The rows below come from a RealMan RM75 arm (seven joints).
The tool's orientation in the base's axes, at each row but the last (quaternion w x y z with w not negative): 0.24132, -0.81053, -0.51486, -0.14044; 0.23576, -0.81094, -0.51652, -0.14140; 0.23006, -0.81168, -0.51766, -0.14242; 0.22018, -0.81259, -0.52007, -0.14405; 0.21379, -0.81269, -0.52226, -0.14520; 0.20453, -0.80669, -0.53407, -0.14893
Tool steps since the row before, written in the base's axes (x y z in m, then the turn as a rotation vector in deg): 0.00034, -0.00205, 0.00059, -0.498, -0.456, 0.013; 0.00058, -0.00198, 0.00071, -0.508, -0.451, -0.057; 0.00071, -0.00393, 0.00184, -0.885, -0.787, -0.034; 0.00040, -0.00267, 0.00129, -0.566, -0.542, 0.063; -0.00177, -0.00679, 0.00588, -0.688, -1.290, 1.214; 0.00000, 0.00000, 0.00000, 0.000, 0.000, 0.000
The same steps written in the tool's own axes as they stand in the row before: -0.00114, 0.00089, -0.00160, -0.558, -0.291, -0.245; -0.00094, 0.00106, -0.00166, -0.591, -0.286, -0.183; -0.00188, 0.00164, -0.00362, -1.001, -0.512, -0.375; -0.00132, 0.00106, -0.00246, -0.631, -0.331, -0.332; -0.00337, -0.00030, -0.00851, -0.741, -0.396, -1.704; 0.00000, 0.00000, 0.00000, 0.000, 0.000, 0.000
